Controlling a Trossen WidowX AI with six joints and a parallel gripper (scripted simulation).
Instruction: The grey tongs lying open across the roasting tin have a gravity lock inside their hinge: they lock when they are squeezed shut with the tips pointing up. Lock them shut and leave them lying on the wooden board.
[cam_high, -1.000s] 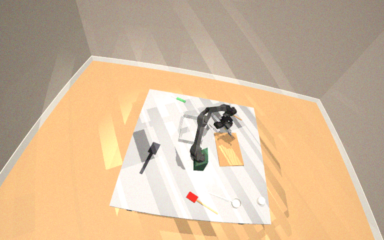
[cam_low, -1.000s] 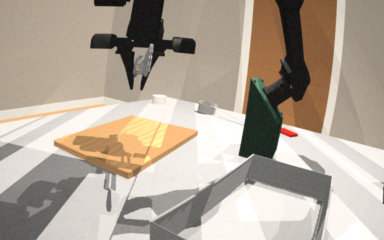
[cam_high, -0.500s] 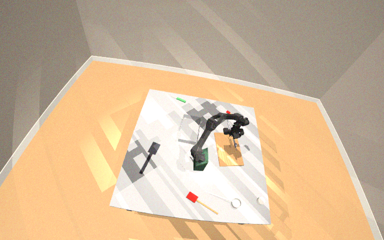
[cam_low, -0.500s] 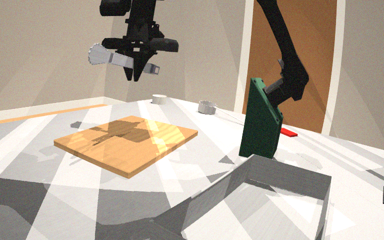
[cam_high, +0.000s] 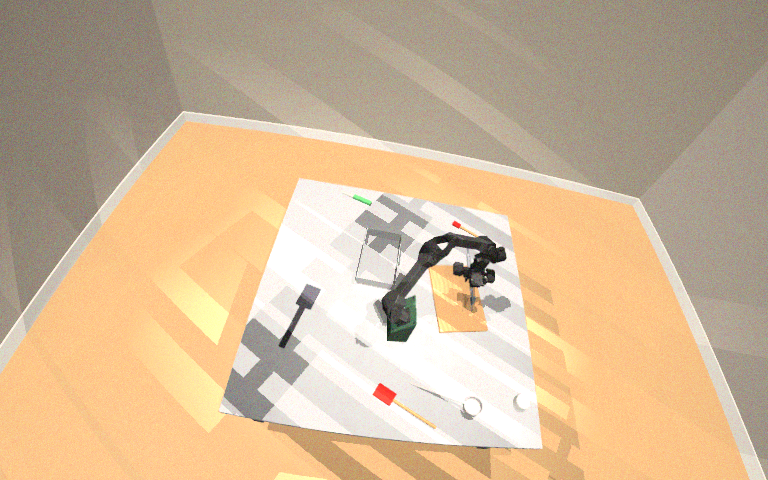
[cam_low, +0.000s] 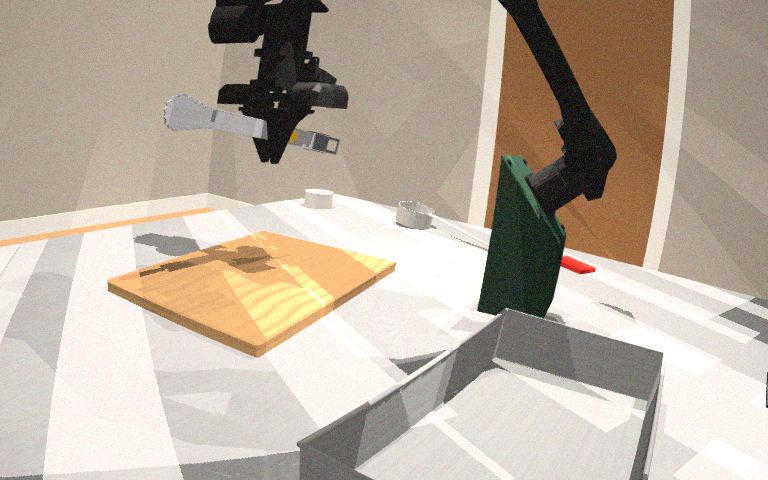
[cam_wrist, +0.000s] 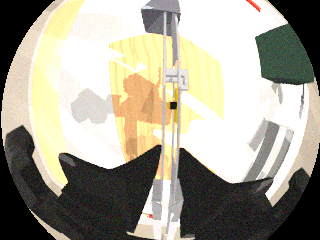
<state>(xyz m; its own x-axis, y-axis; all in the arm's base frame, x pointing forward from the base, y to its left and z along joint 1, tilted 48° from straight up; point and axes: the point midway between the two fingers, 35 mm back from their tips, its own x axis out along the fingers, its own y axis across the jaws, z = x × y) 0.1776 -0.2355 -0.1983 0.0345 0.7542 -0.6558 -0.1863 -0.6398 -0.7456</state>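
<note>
The wooden board lies 150 mm below my gripper tip. The rest, counted from my gripper tip: grey roasting tin: 380 mm to the left, 190 mm ahead, 130 mm below; red-tipped tool: 440 mm ahead, 150 mm below, 120 mm to the right; white cup: 510 mm behind, 220 mm to the right, 140 mm below.
</note>
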